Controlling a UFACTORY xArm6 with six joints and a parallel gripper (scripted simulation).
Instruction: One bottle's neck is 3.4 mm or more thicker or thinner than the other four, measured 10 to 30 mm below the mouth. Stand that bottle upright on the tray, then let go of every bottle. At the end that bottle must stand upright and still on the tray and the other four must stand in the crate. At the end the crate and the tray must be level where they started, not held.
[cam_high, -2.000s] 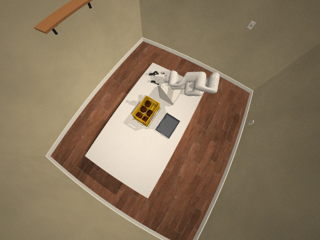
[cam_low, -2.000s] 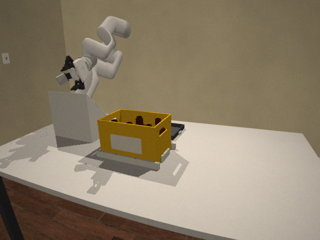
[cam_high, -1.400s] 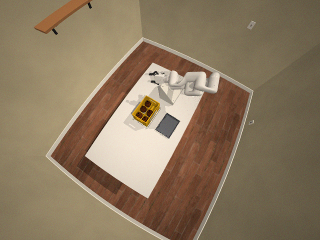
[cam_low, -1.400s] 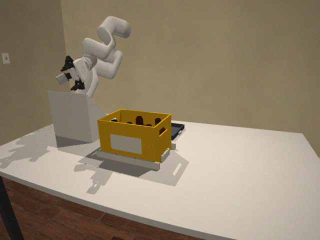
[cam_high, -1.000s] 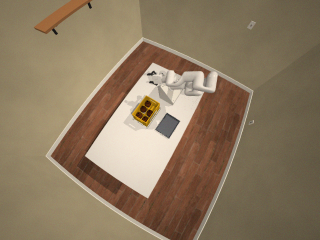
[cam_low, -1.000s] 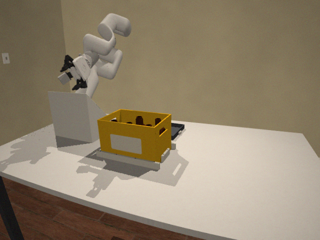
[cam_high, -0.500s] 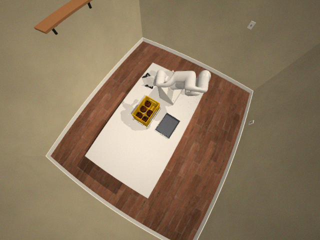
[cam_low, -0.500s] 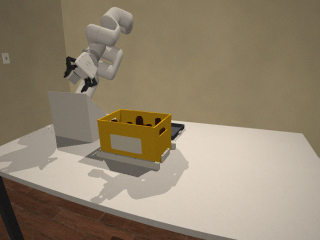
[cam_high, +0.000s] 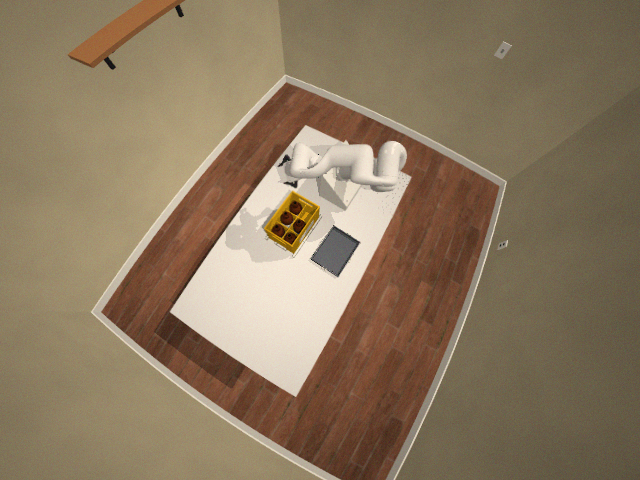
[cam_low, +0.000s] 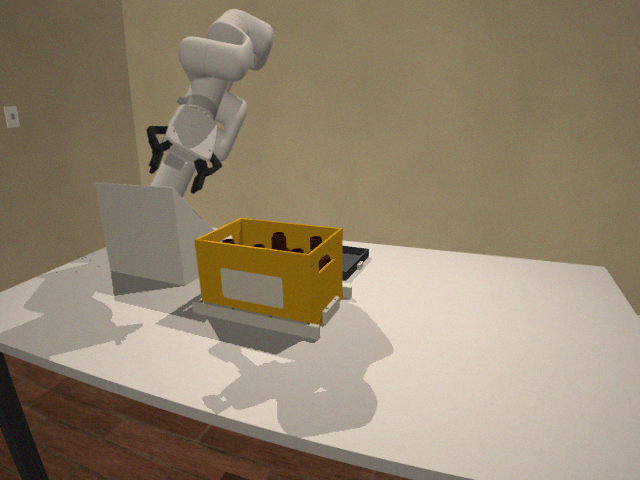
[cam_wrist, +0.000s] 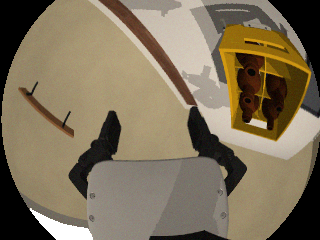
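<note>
The yellow crate is 24 cm below my hand, 14 cm ahead of it and 12 cm to the left of it. Also, from my hand: dark grey tray (42 cm to the left, 31 cm below, 14 cm ahead); then glass bottle (23 cm below, 22 cm ahead, 8 cm to the left).
</note>
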